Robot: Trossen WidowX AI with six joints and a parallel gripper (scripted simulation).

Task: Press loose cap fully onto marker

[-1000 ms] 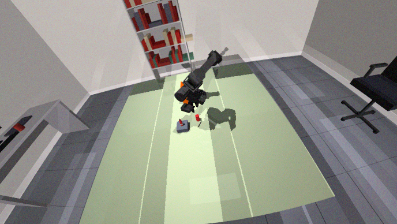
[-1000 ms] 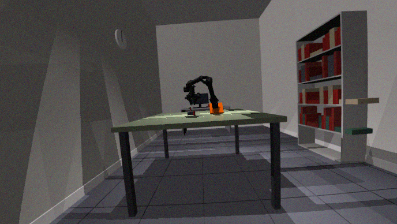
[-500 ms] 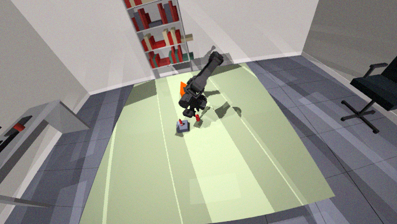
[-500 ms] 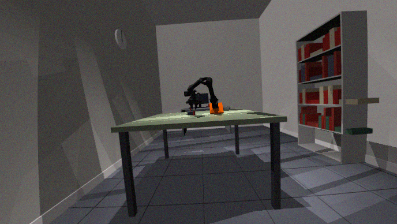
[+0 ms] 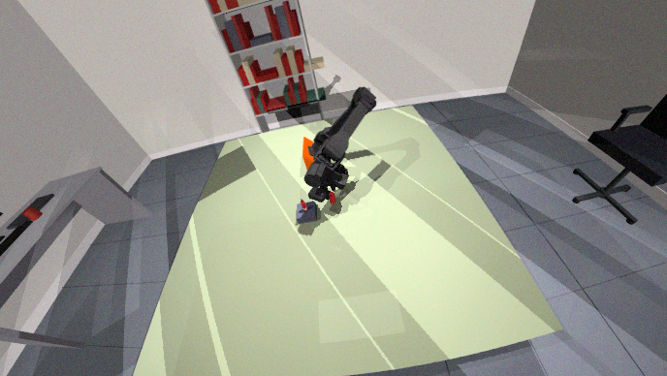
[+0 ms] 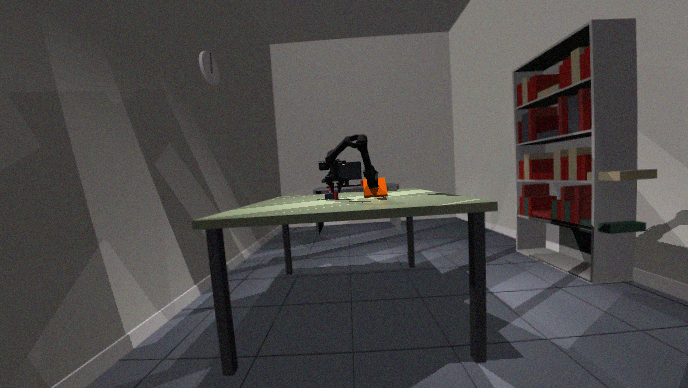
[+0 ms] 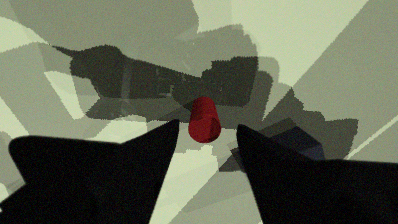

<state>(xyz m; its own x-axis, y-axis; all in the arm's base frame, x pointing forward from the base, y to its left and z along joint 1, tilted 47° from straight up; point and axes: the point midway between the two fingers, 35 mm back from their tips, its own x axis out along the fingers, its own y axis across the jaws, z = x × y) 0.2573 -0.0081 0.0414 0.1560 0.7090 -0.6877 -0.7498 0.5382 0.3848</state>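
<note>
Right now the red cap is 20 mm below my gripper tip.
</note>
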